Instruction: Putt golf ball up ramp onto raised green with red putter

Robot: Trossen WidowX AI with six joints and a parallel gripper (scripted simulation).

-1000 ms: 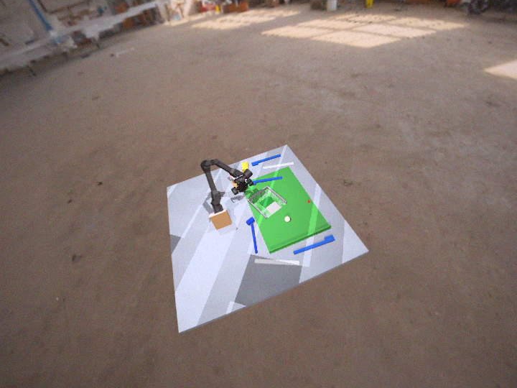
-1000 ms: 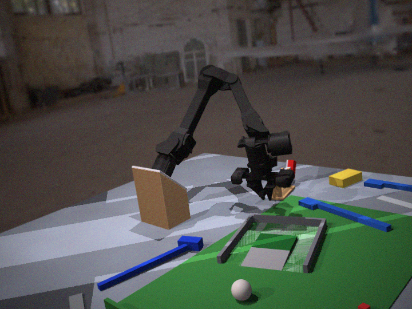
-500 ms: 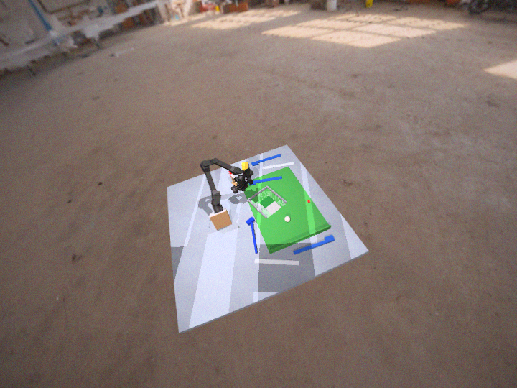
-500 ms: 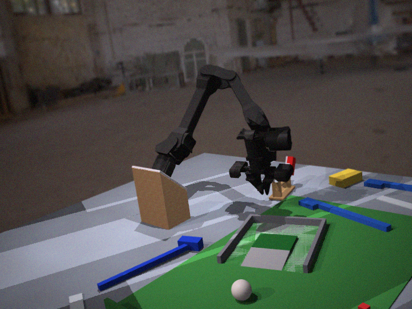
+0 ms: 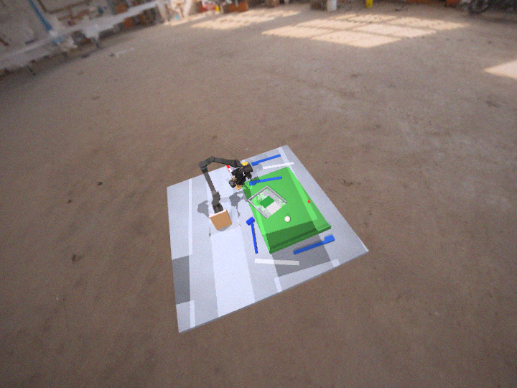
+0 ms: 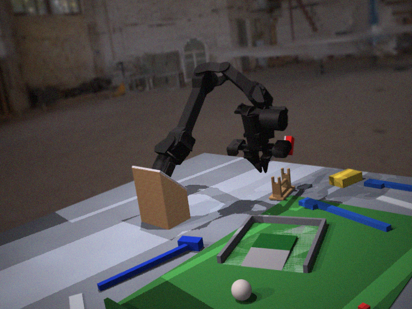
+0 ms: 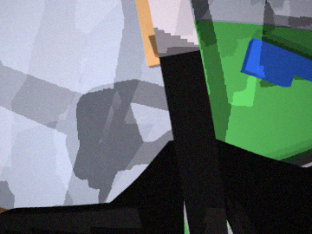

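Now: gripper tip 11 cm to the right of the red putter, 3 cm below it and 3 cm past it. Also, from my gripper tip: yellow block: 31 cm to the left, 11 cm below, 11 cm ahead; then small wooden stool: 13 cm to the left, 9 cm below, 3 cm behind; then green mat: 25 cm ahead, 24 cm to the right, 12 cm below.
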